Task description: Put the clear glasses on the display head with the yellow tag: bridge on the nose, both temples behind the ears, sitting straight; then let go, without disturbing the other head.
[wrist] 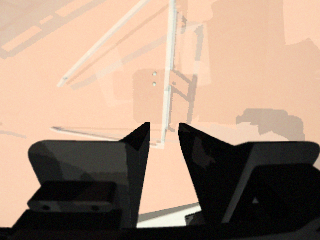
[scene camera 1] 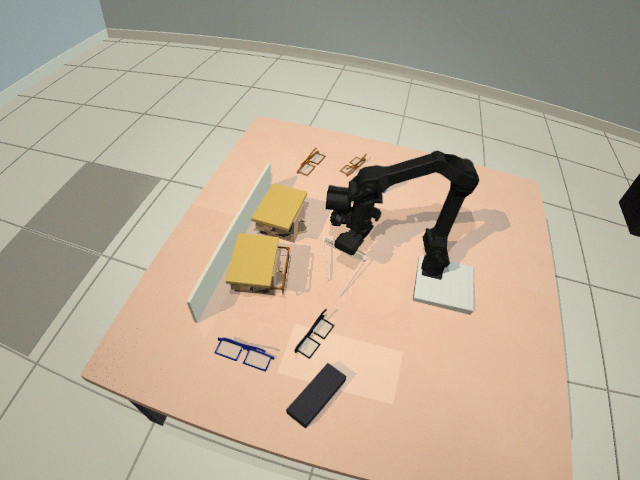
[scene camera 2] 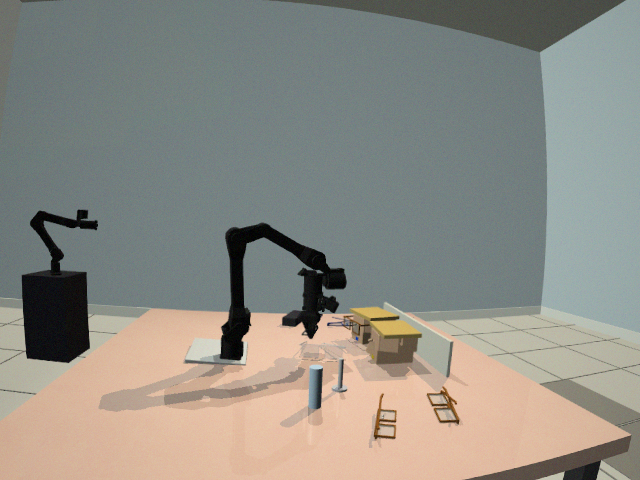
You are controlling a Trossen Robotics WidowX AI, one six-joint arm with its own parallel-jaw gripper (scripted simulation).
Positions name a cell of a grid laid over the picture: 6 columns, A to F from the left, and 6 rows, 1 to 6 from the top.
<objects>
My gripper shows in the wrist view (D4), in scene camera 1 (D4) and in scene camera 2 (C5).
</objects>
